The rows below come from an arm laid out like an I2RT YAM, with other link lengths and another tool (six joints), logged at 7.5 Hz.
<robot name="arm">
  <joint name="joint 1" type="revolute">
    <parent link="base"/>
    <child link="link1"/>
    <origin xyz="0 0 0.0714"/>
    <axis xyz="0 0 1"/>
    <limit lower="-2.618" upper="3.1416"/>
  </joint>
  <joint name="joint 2" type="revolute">
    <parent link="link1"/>
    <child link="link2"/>
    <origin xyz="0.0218 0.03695 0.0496"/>
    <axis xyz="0 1 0"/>
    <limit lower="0" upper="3.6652"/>
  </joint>
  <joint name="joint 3" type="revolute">
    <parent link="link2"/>
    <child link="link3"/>
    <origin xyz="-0.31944 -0.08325 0"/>
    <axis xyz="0 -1 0"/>
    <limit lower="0" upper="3.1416"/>
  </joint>
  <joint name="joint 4" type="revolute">
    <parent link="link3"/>
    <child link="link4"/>
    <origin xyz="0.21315 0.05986 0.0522"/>
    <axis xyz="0 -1 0"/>
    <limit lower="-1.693" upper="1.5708"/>
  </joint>
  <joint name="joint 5" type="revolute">
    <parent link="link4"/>
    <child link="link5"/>
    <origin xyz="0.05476 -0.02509 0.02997"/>
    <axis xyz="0 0 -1"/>
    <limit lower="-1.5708" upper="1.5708"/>
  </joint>
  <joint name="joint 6" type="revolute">
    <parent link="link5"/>
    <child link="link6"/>
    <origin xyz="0.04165 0 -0.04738"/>
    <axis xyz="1 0 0"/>
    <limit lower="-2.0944" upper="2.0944"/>
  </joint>
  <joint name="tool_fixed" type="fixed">
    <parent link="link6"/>
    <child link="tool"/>
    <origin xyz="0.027 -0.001 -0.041" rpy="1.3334 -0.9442 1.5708"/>
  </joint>
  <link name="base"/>
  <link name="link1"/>
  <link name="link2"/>
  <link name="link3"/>
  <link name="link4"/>
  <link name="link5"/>
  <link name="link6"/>
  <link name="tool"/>
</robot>
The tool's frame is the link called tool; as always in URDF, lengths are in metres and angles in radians.
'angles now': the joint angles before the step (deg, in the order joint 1, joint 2, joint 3, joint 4, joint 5, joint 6). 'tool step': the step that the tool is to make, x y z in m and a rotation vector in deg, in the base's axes. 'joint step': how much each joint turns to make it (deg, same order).
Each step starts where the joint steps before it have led.
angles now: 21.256 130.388 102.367 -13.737 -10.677 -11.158
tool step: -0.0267 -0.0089 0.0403 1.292 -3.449 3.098
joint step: -0.003 -8.364 -5.873 0.766 -2.341 -2.078
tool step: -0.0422 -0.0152 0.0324 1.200 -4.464 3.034
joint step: 0.009 -10.805 -10.663 3.902 -2.135 -2.268
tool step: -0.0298 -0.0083 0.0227 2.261 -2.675 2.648
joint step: -0.005 -7.182 -5.515 1.502 -2.845 -0.506
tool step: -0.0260 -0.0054 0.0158 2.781 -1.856 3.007
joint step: 0.001 -5.811 -4.396 1.384 -3.562 0.176
